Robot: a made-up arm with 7 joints. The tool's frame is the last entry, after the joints. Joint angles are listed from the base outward. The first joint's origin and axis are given. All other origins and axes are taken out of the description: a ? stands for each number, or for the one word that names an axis. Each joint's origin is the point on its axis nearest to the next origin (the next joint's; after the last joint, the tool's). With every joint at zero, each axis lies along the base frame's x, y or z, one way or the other. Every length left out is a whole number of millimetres.
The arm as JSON. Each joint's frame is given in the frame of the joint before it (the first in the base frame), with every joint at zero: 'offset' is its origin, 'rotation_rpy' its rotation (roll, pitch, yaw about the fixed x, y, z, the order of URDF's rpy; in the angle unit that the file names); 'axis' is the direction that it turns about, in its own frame. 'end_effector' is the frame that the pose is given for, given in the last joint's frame.
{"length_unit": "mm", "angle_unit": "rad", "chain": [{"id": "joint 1", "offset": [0.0, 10.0, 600.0], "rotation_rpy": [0.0, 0.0, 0.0], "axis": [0.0, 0.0, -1.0]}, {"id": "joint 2", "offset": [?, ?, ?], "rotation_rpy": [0.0, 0.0, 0.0], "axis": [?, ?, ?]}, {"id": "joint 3", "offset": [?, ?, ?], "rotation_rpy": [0.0, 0.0, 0.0], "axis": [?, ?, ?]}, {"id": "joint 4", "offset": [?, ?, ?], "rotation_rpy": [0.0, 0.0, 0.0], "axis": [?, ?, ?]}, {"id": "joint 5", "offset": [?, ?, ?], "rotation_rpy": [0.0, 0.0, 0.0], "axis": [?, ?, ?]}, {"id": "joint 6", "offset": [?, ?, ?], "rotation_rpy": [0.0, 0.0, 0.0], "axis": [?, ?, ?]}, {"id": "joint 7", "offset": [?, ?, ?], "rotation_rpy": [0.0, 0.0, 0.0], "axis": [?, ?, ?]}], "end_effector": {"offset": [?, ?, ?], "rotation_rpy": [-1.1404, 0.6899, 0.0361]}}
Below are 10 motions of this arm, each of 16 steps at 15 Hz.
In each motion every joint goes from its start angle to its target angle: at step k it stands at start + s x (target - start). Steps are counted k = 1, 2, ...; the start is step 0. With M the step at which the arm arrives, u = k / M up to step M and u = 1 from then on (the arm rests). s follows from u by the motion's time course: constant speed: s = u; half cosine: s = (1 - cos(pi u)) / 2; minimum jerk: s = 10 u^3 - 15 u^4 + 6 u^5.
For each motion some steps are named. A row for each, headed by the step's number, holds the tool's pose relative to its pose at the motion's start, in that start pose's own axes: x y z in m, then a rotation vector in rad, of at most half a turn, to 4 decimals.
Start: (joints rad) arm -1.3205 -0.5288 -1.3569 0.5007 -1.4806 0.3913 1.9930
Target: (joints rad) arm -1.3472 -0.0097 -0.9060 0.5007 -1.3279 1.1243 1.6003
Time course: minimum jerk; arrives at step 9
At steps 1, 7, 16:
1: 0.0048 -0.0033 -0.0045 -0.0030 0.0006 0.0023
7: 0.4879 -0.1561 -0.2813 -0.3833 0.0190 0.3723
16: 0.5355 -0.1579 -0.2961 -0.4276 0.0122 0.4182

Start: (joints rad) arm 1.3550 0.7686 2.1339 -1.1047 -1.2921 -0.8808 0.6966
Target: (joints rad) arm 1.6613 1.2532 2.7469 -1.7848 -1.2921 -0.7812 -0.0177
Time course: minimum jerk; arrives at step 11
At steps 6, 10, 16:
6: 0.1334 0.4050 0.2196 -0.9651 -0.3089 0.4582
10: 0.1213 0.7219 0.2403 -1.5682 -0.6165 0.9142
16: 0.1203 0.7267 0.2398 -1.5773 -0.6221 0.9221

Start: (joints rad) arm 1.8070 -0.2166 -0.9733 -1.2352 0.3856 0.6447 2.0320
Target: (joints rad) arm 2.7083 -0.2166 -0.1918 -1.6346 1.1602 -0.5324 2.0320
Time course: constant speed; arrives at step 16
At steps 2, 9, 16:
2: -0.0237 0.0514 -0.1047 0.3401 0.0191 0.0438
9: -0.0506 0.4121 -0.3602 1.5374 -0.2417 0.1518
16: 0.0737 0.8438 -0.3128 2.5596 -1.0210 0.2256

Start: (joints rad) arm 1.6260 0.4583 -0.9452 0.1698 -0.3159 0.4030 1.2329
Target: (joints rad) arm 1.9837 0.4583 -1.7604 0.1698 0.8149 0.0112 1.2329
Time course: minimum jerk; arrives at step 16
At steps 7, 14, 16:
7: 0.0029 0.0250 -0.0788 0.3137 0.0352 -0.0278
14: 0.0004 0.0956 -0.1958 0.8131 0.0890 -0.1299
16: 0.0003 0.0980 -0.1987 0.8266 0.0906 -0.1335

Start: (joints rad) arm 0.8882 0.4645 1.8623 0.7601 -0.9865 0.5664 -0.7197
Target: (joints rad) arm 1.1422 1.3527 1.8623 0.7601 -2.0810 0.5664 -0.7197
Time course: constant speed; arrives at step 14
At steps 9, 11, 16:
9: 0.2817 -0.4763 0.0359 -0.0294 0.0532 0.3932
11: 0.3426 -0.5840 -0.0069 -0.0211 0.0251 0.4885
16: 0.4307 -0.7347 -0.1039 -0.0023 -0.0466 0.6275

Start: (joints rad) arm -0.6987 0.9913 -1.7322 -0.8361 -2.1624 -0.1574 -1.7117
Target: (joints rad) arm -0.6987 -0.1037 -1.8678 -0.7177 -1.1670 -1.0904 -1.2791
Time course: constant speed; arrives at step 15
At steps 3, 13, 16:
3: -0.0829 0.0947 -0.1585 -0.0038 0.1255 -0.1570
13: -0.0398 0.3704 -0.7637 0.1957 0.5106 -0.5375
16: 0.0270 0.4099 -0.8793 0.2510 0.5788 -0.5711

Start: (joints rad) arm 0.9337 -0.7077 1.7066 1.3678 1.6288 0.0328 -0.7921
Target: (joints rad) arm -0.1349 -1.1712 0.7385 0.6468 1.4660 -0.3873 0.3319
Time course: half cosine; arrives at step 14
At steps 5, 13, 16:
5: -0.1236 0.0707 0.1100 -0.2588 0.0041 -0.4770
13: -0.2168 0.0078 0.3161 -0.5783 -0.7354 -0.8143
16: -0.2162 0.0033 0.3235 -0.5790 -0.7490 -0.8043

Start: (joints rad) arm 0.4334 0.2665 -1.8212 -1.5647 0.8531 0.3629 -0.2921
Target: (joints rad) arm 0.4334 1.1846 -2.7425 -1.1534 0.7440 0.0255 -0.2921
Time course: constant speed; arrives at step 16
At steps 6, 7, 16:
6: 0.0222 -0.2853 -0.2631 0.3612 -0.0590 0.0788
7: 0.0231 -0.3192 -0.3195 0.4183 -0.0804 0.0880
16: 0.0130 -0.4141 -0.8812 0.8680 -0.4078 0.0796

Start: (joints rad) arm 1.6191 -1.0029 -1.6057 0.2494 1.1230 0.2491 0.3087
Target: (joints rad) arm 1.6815 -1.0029 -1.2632 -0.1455 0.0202 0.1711 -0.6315
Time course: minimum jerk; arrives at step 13
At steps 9, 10, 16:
9: 0.0419 -0.0466 -0.1131 -0.8638 -1.1187 0.1886
10: 0.0434 -0.0449 -0.1210 -0.9757 -1.2239 0.1814
16: 0.0437 -0.0420 -0.1276 -1.0867 -1.3176 0.1711

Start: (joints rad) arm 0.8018 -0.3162 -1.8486 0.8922 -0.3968 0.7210 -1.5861
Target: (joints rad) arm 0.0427 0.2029 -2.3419 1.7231 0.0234 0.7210 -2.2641
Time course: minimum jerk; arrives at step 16
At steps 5, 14, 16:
5: 0.0233 -0.0217 -0.0461 0.0209 -0.1262 0.2054
14: 0.2364 -0.0650 -0.3204 0.5505 -0.4088 0.9229
16: 0.2404 -0.0632 -0.3270 0.5653 -0.4081 0.9327

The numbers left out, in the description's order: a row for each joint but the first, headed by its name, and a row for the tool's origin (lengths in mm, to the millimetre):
joint 2: xyz 10.0 -10.0 0.0, axis 0.0 1.0 0.0
joint 3: xyz 0.0 0.0 650.0, axis 0.0 0.0 -1.0
joint 4: xyz 0.0 10.0 0.0, axis 0.0 1.0 0.0
joint 5: xyz 10.0 0.0 440.0, axis 0.0 0.0 -1.0
joint 6: xyz 10.0 -20.0 0.0, axis 0.0 1.0 0.0
joint 7: xyz -30.0 0.0 80.0, axis 0.0 0.0 -1.0
tool: xyz -30.0 -20.0 0.0

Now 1 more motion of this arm.
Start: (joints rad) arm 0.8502 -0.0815 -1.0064 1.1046 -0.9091 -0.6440 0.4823
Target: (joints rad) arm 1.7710 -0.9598 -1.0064 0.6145 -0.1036 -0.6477 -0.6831
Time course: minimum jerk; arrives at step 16
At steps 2, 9, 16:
2: -0.0054 0.0107 0.0045 -0.0106 0.0005 -0.0260
9: 0.1207 0.3374 0.2808 -0.4695 0.4457 -0.7201
16: 0.4761 0.3076 0.4373 -0.6867 1.0445 -0.7392

